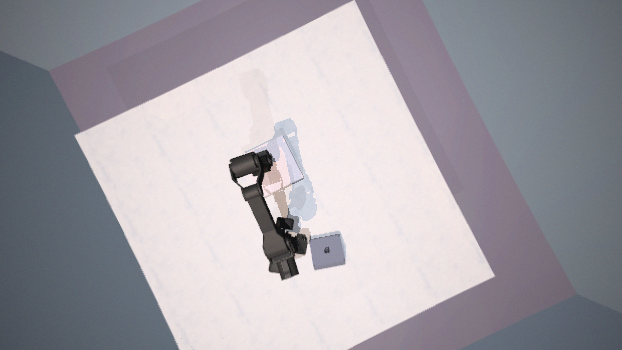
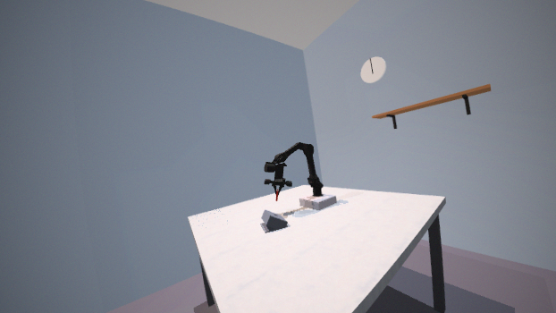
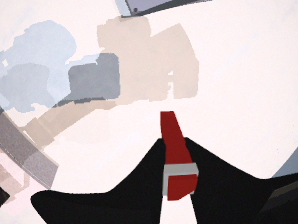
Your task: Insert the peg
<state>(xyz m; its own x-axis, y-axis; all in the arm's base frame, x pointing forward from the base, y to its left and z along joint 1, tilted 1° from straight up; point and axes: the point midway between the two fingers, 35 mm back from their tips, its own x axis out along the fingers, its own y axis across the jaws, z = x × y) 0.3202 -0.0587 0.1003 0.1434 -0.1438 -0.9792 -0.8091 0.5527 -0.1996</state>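
The grey sloped panel lies 130 mm to the left of my gripper tip, 130 mm ahead of it and 100 mm below it. The rest, counted from my gripper tip: red peg (20 mm above).
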